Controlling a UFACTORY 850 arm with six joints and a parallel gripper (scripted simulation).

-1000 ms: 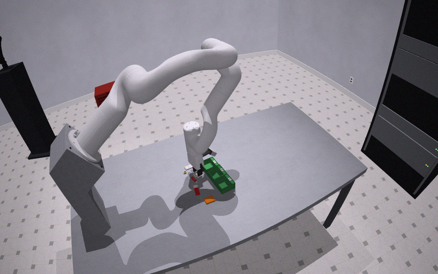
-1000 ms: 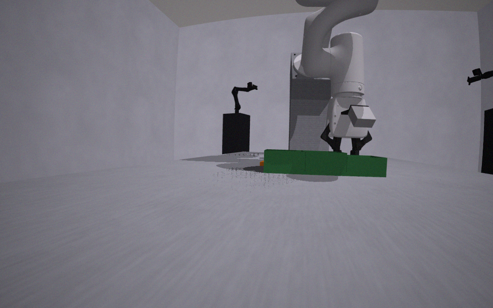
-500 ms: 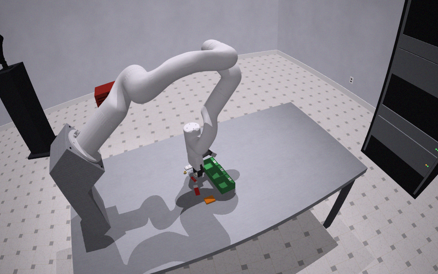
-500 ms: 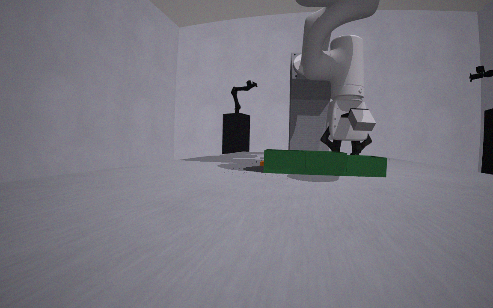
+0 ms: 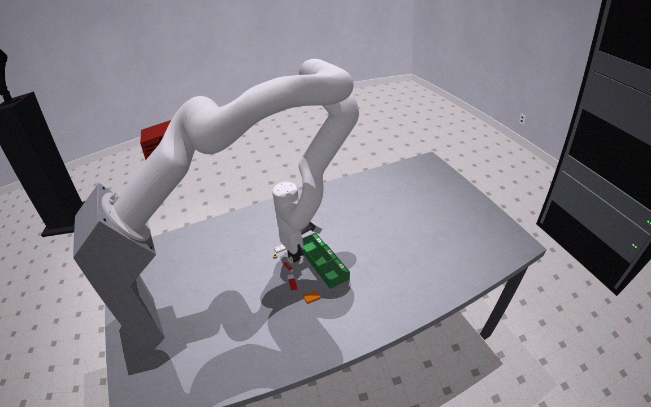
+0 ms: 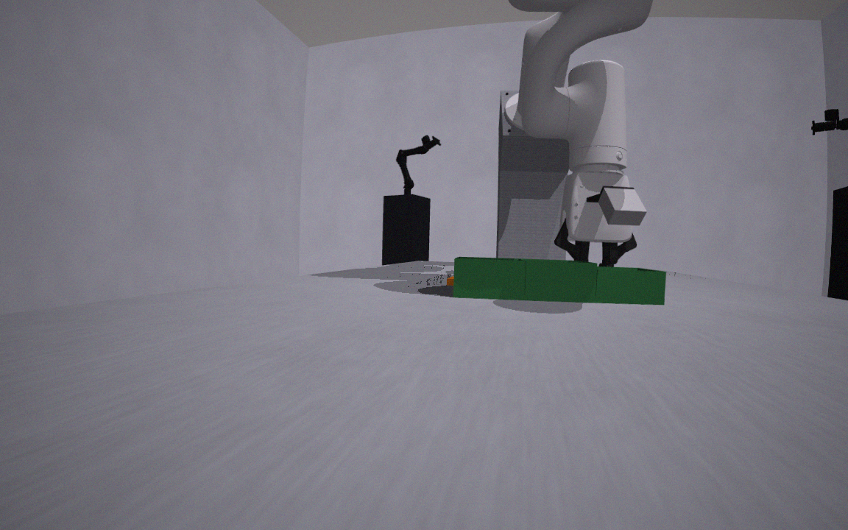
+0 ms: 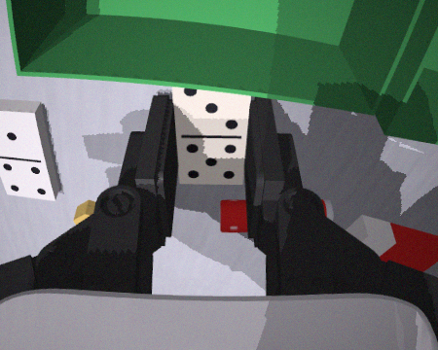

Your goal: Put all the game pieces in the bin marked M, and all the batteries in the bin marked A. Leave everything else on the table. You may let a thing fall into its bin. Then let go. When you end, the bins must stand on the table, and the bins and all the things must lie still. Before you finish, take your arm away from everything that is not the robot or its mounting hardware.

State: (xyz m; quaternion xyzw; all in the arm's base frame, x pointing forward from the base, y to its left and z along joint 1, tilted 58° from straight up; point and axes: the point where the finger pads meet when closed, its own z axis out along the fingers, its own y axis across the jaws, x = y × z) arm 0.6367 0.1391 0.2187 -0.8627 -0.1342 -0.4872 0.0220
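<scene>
Now: the red cylindrical battery 30 mm behind my hand, 50 mm to the right of it and 20 mm below it. From my hand the other things lie so: orange flat block: 40 mm ahead, 200 mm to the right, 20 mm below; then green bin: 100 mm ahead, 40 mm to the right; then yellow nut: 70 mm behind, 20 mm to the left, 20 mm below.
</scene>
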